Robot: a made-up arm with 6 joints. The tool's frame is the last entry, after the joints. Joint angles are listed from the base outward.
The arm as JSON. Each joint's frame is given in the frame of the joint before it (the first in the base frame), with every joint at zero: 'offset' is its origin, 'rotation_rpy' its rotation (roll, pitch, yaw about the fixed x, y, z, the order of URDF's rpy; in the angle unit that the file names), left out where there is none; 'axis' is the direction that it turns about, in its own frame. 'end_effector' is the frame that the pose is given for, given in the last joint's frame.
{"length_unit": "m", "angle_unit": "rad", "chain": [
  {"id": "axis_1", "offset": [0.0, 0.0, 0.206], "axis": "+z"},
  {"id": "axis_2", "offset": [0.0, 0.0, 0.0], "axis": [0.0, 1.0, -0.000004]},
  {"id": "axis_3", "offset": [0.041, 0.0, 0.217], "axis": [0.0, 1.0, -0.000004]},
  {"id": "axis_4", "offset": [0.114, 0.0, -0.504], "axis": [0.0, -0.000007, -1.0]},
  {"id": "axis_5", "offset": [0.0, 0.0, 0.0], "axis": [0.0, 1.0, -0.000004]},
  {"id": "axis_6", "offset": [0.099, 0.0, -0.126], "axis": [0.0, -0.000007, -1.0]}
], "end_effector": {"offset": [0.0, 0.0, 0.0], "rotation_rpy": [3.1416, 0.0, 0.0]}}
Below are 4 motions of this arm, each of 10 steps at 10 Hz.
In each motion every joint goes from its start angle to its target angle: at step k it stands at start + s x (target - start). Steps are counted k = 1, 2, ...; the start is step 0. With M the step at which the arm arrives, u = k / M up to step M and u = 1 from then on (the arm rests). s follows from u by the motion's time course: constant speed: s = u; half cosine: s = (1 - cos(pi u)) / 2; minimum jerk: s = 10 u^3 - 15 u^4 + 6 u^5.
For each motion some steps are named. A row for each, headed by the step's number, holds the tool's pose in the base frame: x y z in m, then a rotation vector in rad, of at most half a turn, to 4 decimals.
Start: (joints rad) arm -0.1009 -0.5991 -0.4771 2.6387 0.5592 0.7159
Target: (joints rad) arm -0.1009 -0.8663 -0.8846 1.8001 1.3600 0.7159
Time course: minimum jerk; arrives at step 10
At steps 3, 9, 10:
3: 0.5597 -0.0544 0.2636 -0.1239 1.3889 0.3451
9: 0.4637 0.0524 0.6227 -1.1868 0.5536 0.2650
10: 0.4614 0.0536 0.6252 -1.1975 0.5465 0.2634

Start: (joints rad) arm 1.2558 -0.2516 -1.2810 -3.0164 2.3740 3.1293
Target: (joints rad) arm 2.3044 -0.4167 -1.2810 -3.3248 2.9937 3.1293
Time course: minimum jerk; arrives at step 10
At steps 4, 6, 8, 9, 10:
4: -0.0034 0.4218 0.6970 0.7591 0.8221 -1.4305
6: -0.1511 0.3271 0.7031 0.8124 1.0958 -0.9542
8: -0.2149 0.2379 0.6992 0.7914 1.3197 -0.6206
9: -0.2231 0.2202 0.6978 0.7816 1.3644 -0.5580
10: -0.2244 0.2172 0.6976 0.7798 1.3722 -0.5472

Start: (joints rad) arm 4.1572 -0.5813 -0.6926 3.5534 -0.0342 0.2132
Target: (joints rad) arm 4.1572 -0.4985 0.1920 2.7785 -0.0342 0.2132
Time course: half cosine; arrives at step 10
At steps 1, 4, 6, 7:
1: -0.2384 -0.4593 0.2303 2.0119 0.4277 -0.9792
4: -0.2161 -0.3765 0.0521 2.2816 0.7825 -0.9043
6: -0.1717 -0.2581 -0.0814 2.4584 1.1825 -0.7228
7: -0.1461 -0.1960 -0.1268 2.5021 1.3734 -0.6035

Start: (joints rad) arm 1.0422 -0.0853 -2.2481 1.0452 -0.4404 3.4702
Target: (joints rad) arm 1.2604 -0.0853 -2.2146 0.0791 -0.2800 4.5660
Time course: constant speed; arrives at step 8
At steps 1, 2, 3, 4, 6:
1: 0.2460 0.2133 0.9684 0.4963 0.6210 2.2262
2: 0.2274 0.2221 0.9779 0.4403 0.6183 2.2968
3: 0.2080 0.2316 0.9861 0.3835 0.6241 2.3653
4: 0.1879 0.2419 0.9930 0.3271 0.6385 2.4310
6: 0.1460 0.2642 1.0023 0.2189 0.6914 2.5522

